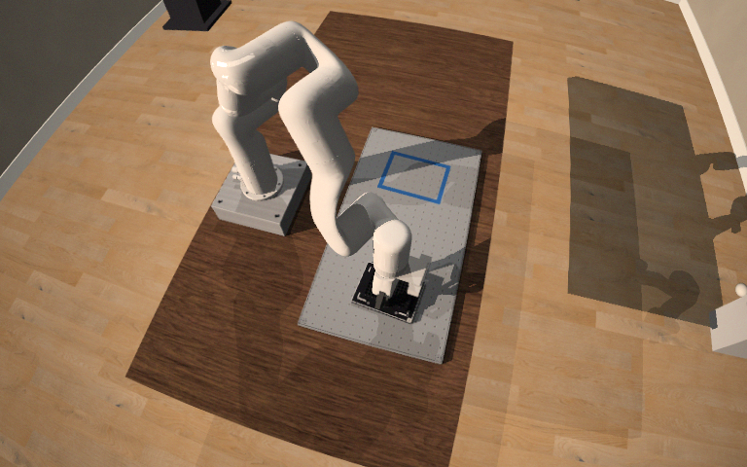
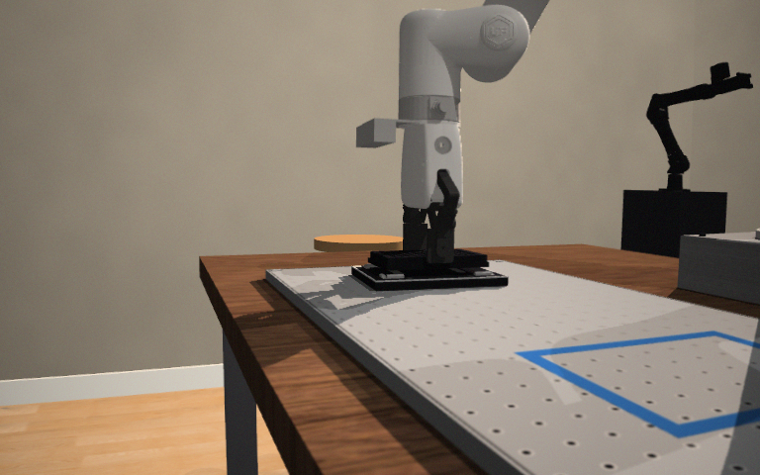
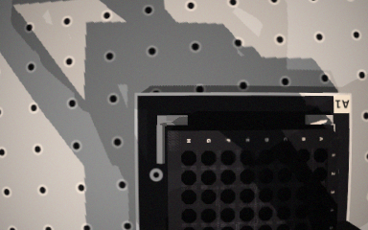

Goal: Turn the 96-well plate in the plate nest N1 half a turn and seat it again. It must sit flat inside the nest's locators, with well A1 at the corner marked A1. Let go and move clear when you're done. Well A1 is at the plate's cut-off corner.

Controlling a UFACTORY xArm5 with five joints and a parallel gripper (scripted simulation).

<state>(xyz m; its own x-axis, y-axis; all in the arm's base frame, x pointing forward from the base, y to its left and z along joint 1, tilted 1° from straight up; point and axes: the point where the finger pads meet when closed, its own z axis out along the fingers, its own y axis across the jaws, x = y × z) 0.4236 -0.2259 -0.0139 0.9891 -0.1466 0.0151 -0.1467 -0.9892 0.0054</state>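
Now: the black 96-well plate 1 cm below my hand. Round my hand: black plate nest (3 cm below).
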